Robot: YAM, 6 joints.
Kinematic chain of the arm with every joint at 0, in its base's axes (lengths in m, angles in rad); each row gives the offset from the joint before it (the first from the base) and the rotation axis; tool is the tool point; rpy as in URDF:
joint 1: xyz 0 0 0.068 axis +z
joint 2: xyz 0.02 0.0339 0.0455 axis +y
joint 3: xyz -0.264 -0.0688 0 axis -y
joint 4: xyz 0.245 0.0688 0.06 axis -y
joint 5: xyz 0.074 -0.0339 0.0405 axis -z
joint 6: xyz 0.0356 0 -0.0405 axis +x
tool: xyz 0 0 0 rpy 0 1.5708 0
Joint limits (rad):
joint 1: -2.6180..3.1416
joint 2: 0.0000..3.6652
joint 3: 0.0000..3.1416
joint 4: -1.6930..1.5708
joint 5: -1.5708..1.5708
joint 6: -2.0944..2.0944
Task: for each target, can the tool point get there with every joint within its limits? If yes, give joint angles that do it. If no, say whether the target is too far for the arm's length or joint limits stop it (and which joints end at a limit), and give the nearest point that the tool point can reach.
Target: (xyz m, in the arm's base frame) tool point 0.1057 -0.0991 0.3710
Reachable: yes | joints -0.9041 0.6262 0.6154 0.4717 -0.6590 -0.7975
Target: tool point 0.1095 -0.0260 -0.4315
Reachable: no: joint limits stop it (at a limit: joint 2) | nearest point 0.1317 -0.0313 -0.3622 | short by 0.073 m
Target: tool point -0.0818 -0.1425 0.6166
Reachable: yes | joints -2.0500 1.2372 1.6236 0.9411 0.1939 1.7109
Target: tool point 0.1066 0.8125 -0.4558
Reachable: no: too far | nearest point 0.0697 0.5313 -0.2385 | short by 0.357 m
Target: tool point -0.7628 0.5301 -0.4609
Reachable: no: too far | nearest point -0.4533 0.3150 -0.2158 | short by 0.450 m
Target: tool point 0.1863 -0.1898 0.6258
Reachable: yes | joints 2.2931 0.7739 2.1944 0.9195 0.4133 1.4694
